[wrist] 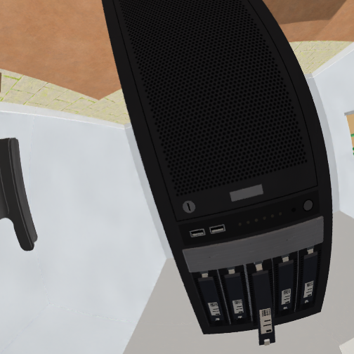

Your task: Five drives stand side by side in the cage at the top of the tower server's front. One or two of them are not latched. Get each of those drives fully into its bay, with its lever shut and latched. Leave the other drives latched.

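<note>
The tower server runs down the wrist view, with its drive cage near the bottom. Five drives stand side by side in it. The middle drive stands out from the row: its lever is swung outward at the lower end and reaches past the cage's bottom edge. I cannot tell how far its body sits out of the bay. The two drives on the left and the two on the right look flush, with levers shut. My gripper is open and away from the drives; one finger shows at the left edge.
A grey strip crosses the front above the cage. Above it are two USB ports, a round button, a lock and the perforated panel. Pale walls flank the tower, with a grey surface below and brown ground at the top.
</note>
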